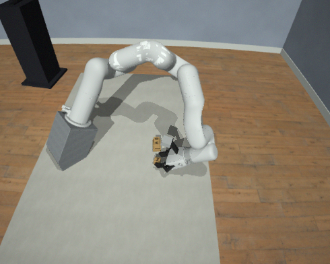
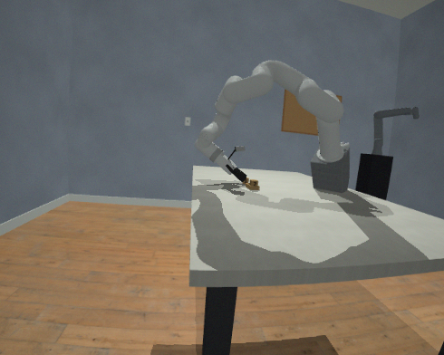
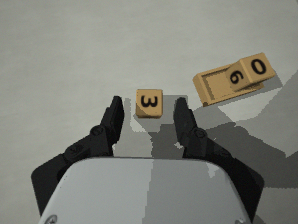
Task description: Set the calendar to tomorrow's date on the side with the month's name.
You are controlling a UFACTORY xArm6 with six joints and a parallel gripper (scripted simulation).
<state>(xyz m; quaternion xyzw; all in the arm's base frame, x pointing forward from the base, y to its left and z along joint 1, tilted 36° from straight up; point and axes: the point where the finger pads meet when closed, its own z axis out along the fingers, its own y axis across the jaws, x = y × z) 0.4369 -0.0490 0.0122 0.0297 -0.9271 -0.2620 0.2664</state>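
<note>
The wooden digit cube lies 2 cm behind my hand and 2 cm below it. From my hand the other things lie so: wooden calendar tray: 4 cm behind, 11 cm to the left, 2 cm below.
</note>
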